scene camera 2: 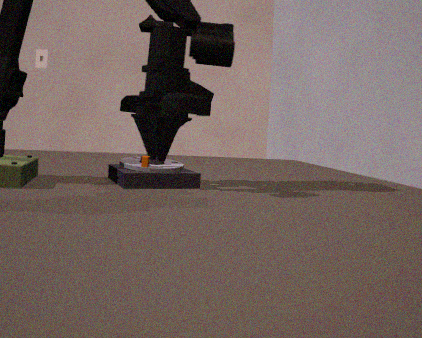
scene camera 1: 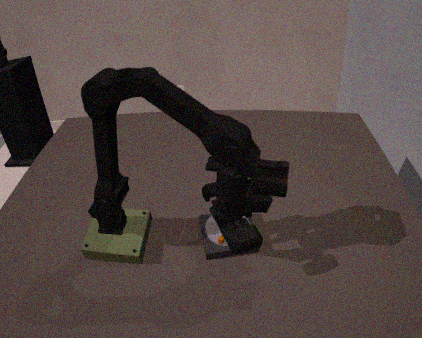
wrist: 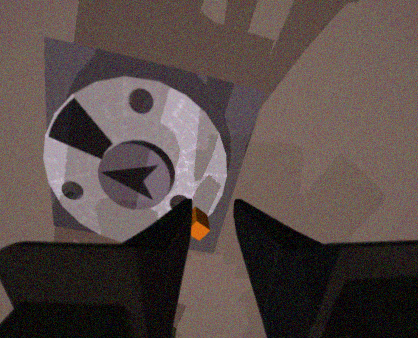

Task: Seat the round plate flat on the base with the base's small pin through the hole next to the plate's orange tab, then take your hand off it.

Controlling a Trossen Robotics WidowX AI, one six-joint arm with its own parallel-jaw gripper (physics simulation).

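Places are measured from the arm's base along level axes (x back, y right, z up), in centimetres.
Pixels of known places: gripper, fingertip midpoint: (scene camera 2: pixel 156 160) (scene camera 1: pixel 228 240) (wrist: pixel 213 206); arm's base at its link origin: (scene camera 1: pixel 112 224).
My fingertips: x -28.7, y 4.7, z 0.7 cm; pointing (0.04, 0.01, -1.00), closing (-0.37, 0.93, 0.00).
Ahead of a thing's pixels: the offset from my fingertips to its middle. "spot": to the spot under its first point. Level surfaces: height alone.
The round pale plate @[dx +0.2, dy -4.7, dz -0.3 cm] (scene camera 1: pixel 214 231) (scene camera 2: pixel 172 165) (wrist: pixel 175 115) lies on the dark square base @[dx +0.1, dy -4.8, dz -2.1 cm] (scene camera 1: pixel 220 253) (scene camera 2: pixel 160 180) (wrist: pixel 243 115). It looks about level, but whether it is fully seated cannot be told. Its orange tab @[dx +1.7, dy -0.3, dz -0.3 cm] (scene camera 1: pixel 221 240) (scene camera 2: pixel 145 161) (wrist: pixel 200 230) stands up at the rim. The hole @[spot: dx +1.7, dy -1.9, dz -1.9 cm] (wrist: pixel 177 202) next to the tab is partly covered by the left finger, and no pin can be made out in it. My gripper (scene camera 2: pixel 159 161) (wrist: pixel 213 206) is partly open and empty. Its fingertips are low at the plate, near the tab; in scene camera 1 they are hidden.
The arm stands on a green block (scene camera 1: pixel 117 245) (scene camera 2: pixel 19 172) to the left of the base on the brown table @[dz -4.3 cm] (scene camera 1: pixel 190 295) (scene camera 2: pixel 210 260) (wrist: pixel 340 95). A black stand (scene camera 1: pixel 25 110) is beyond the table's left edge.
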